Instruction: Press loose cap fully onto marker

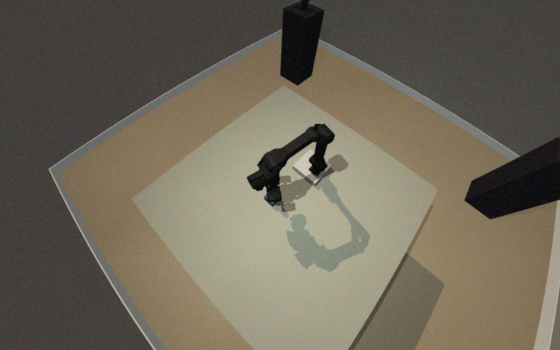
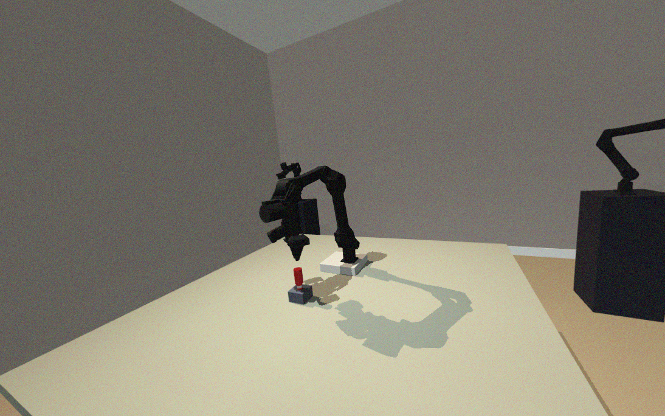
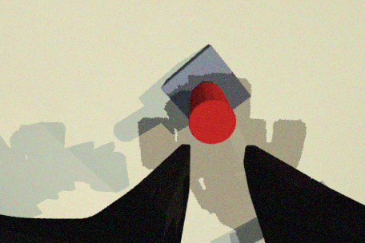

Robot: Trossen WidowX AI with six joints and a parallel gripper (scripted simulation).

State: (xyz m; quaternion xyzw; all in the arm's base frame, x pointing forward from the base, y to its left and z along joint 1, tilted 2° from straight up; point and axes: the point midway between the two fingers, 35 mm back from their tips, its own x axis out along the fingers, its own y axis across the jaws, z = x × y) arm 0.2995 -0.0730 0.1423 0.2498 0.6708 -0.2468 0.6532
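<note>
Now: gripper tip 6 cm above the red cap. The rest, counted from my gripper tip: holder block (13 cm below).
</note>
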